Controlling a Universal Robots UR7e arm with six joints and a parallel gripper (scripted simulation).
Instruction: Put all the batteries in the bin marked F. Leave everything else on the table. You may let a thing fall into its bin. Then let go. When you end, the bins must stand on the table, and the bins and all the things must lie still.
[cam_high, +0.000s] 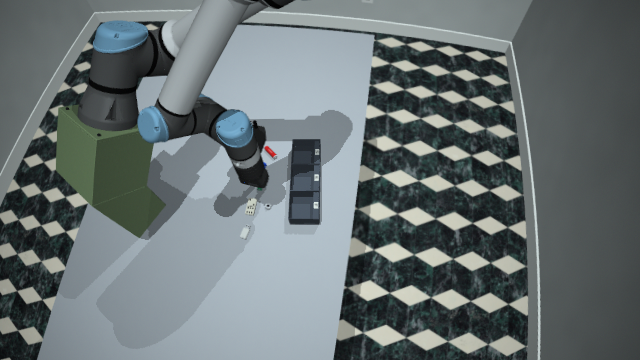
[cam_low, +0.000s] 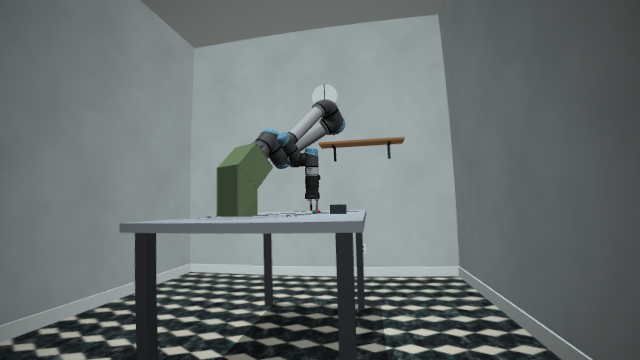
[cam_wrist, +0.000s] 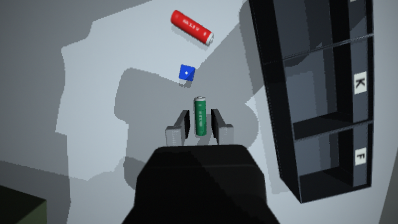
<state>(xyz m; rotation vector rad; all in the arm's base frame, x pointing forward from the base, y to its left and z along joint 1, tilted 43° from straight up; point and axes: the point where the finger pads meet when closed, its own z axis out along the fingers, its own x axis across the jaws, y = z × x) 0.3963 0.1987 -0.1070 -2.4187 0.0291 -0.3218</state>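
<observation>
Right now my hand is 30 mm above the green battery. Round my hand: white domino 80 mm to the right, 30 mm below; then blue die 50 mm to the left, 30 mm below, 20 mm behind; then ring-shaped part 60 mm to the right, 50 mm ahead, 30 mm below.
</observation>
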